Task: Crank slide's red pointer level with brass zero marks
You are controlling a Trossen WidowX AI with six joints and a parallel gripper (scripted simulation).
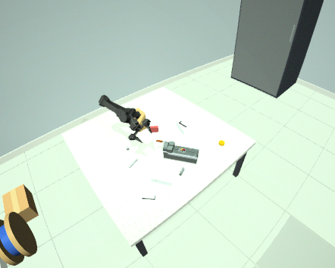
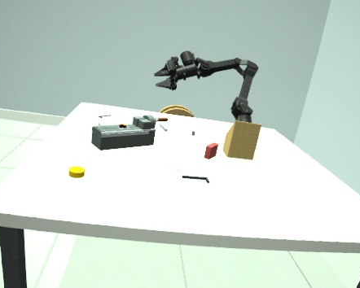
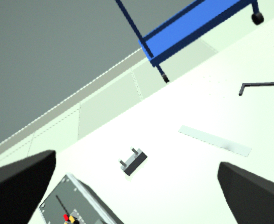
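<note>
Right now my gripper tip is 150 mm above the orange crank handle, 130 mm to the right of it and 70 mm past it. The rest, counted from my gripper tip: yellow disc (590 mm to the left, 250 mm below, 160 mm ahead); then black hex key (470 mm to the left, 260 mm below, 250 mm behind); then red pointer (240 mm to the left, 180 mm below, 90 mm ahead).
</note>
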